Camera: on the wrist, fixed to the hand. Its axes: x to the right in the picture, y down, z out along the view.
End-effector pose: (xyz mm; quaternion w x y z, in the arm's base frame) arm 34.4 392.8 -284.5 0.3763 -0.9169 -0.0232 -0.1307
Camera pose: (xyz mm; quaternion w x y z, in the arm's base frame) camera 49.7 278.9 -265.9 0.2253 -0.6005 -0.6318 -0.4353
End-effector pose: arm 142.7 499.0 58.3 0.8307 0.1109 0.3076 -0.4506
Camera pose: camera 174.8 562.7 -33.8 0.2390 -0.0530 0.3443 -0.9064
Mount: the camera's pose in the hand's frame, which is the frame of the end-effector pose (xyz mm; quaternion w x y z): 25.9 71.0 -88.6 0.7070 0.0531 0.0881 -0.6997
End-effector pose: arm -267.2 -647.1 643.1 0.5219 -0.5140 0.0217 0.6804
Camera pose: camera -257.3 -711.7 546.7 0.8704 -0.4108 -0.2622 0.0694
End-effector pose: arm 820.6 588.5 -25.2 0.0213 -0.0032 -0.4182 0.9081
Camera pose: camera 794.3 610.8 -136.4 0.6875 0.2115 -0.2478 0.6490
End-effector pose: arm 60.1 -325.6 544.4 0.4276 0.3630 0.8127 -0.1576
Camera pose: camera 50.5 -214.8 579.1 0.1012 -0.2754 0.8579 -0.4218
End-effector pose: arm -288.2 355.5 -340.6 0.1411 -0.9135 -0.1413 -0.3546
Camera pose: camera -298.3 262.5 -271.2 0.0874 0.5082 0.7454 0.4224
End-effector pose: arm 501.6 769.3 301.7 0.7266 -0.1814 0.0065 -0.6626
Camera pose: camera 550.8 725.7 205.6 0.0591 -0.0358 -0.0935 -0.9932
